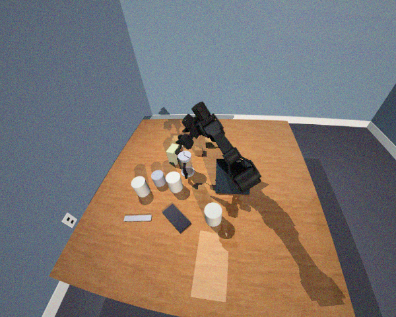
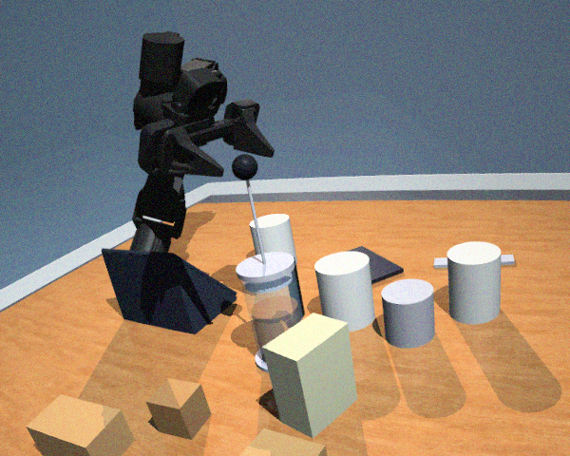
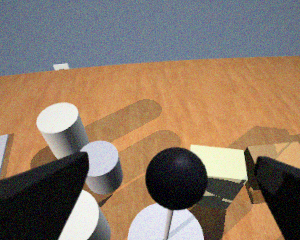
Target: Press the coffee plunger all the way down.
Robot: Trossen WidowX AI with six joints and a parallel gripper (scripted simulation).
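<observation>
Now: the coffee press 140 mm below my gripper tip, 20 mm to the left of it and 10 mm behind it. From my gripper tip the other things lie so: pale yellow box (220 mm below, 100 mm to the right, 90 mm ahead).
</observation>
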